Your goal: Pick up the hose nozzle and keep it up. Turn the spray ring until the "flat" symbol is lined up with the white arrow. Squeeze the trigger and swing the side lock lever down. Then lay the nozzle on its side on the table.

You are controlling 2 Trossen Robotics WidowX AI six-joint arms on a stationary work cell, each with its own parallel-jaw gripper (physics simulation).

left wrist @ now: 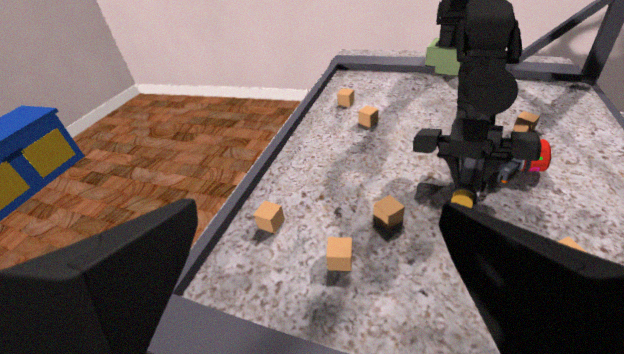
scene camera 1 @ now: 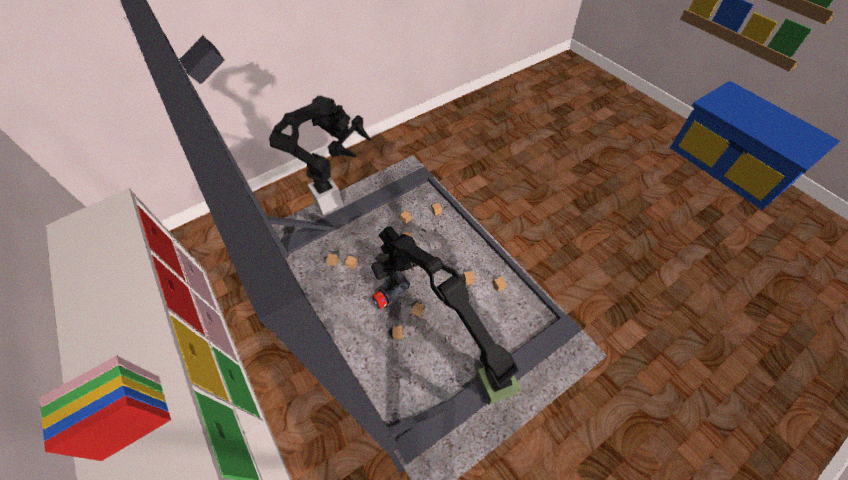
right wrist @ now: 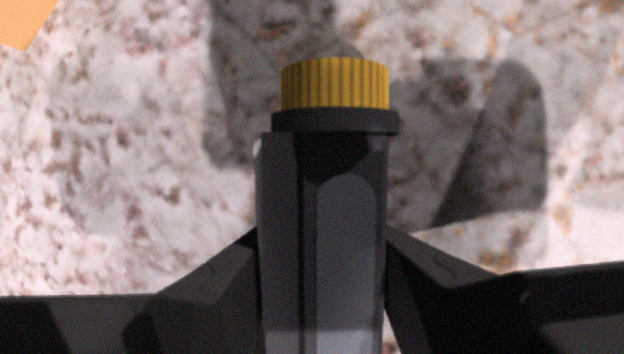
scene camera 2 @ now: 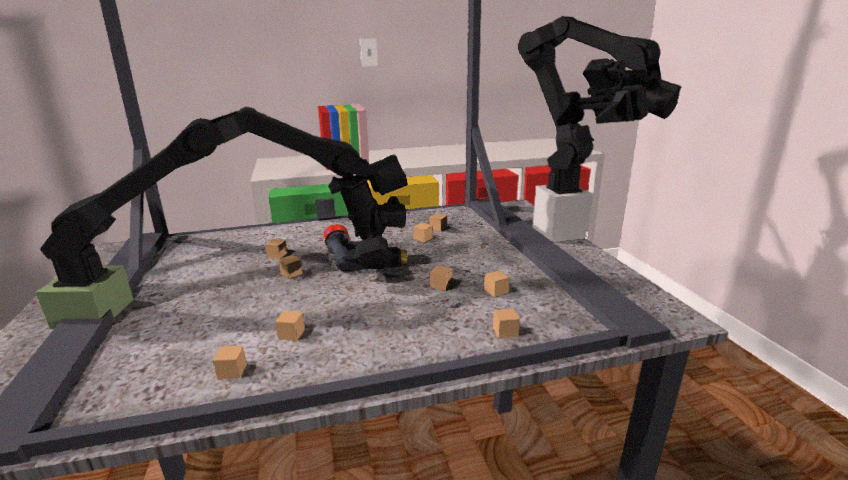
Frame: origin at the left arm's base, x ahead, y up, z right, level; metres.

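Seen in the pictures: left gripper, fingertip midpoint: (left wrist: 321, 212) (scene camera 1: 363, 148) (scene camera 2: 575, 122); right gripper, fingertip midpoint: (left wrist: 469, 189) (scene camera 1: 393, 271) (right wrist: 317, 234) (scene camera 2: 382, 263); left arm's base, link origin: (scene camera 1: 323, 186) (scene camera 2: 563, 189); right arm's base, link origin: (left wrist: 448, 43) (scene camera 1: 498, 378) (scene camera 2: 81, 278).
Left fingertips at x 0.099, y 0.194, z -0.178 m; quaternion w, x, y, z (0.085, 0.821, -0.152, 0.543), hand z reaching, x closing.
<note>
Offsets run from my left fingertips to a thing's middle. "spot": to the spot under its first point. Level surfaces: height alone.
The hose nozzle {spot: dx +0.465, dy -0.269, dz +0.173 m} (scene camera 1: 393, 292) (scene camera 2: 339, 249) (left wrist: 511, 167) lies low over the table, with its red spray ring {dx +0.458, dy -0.278, dz +0.225 m} (scene camera 1: 380, 299) (scene camera 2: 335, 230) (left wrist: 543, 155) at one end and a ribbed yellow cap {spot: dx +0.325, dy -0.273, dz +0.103 m} (right wrist: 335, 84) (left wrist: 462, 199) at the handle's end. My right gripper (right wrist: 317, 234) is shut on the nozzle's dark handle, one finger on each side. A sliver of the white trigger {spot: dx +0.338, dy -0.277, dz +0.128 m} (right wrist: 257, 149) shows tight against the handle; the rest is hidden. The flat symbol, white arrow and side lock lever cannot be made out. My left gripper (left wrist: 321, 212) (scene camera 1: 360, 147) is open and empty, high above the table's far end in scene camera 1.
Several wooden cubes lie around the nozzle, including one cube {dx +0.565, dy -0.292, dz +0.130 m} (scene camera 1: 417, 308) (scene camera 2: 290, 266) close by and another cube {dx +0.271, dy -0.292, dz -0.007 m} (left wrist: 388, 212) (scene camera 2: 440, 277) beyond the cap end. Dark frame rails (scene camera 2: 333, 395) edge the speckled table {dy -0.309 m} (scene camera 2: 178, 333), and an upright post (scene camera 2: 473, 89) rises behind.
</note>
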